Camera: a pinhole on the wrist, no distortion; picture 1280 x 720 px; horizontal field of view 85.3 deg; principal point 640.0 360.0 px. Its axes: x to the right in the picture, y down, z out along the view. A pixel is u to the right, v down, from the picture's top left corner.
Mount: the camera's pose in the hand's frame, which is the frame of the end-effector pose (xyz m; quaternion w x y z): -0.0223 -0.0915 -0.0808 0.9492 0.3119 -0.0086 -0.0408
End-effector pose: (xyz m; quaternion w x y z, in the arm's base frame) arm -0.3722 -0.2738 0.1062 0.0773 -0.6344 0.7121 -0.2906
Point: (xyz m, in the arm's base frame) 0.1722 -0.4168 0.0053
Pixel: 707 381
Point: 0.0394 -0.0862 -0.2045
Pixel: 169 636
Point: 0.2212 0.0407 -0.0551
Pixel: 115 285
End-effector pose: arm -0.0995 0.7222 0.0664 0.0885 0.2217 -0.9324 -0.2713
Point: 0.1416 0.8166 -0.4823
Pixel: 336 493
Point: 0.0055 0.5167 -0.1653
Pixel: 725 104
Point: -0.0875 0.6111 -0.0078
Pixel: 1116 564
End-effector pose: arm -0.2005 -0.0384 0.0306 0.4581 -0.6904 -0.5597 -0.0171
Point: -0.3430 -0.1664 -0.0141
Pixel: outside the picture
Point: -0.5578 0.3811 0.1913
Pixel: 1073 448
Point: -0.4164 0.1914 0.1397
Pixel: 1073 517
